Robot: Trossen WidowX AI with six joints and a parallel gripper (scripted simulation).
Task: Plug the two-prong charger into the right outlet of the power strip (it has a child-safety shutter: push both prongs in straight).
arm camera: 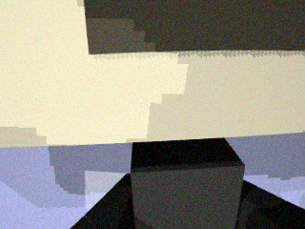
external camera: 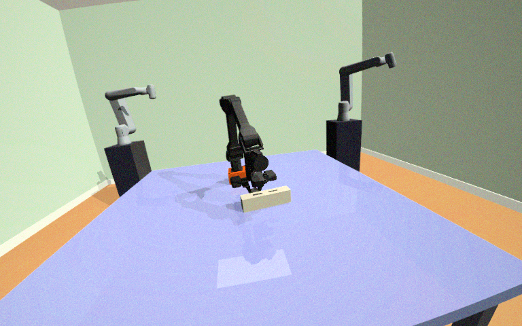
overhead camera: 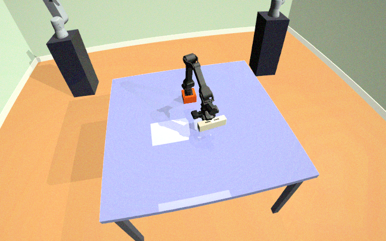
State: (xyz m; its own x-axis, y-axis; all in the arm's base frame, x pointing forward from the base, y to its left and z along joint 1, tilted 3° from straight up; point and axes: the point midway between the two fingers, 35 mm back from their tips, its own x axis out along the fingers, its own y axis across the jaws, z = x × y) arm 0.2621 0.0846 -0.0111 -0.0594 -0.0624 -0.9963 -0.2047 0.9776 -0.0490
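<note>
Now: gripper tip 2 cm short of the black two-prong charger and 1 cm below it.
</note>
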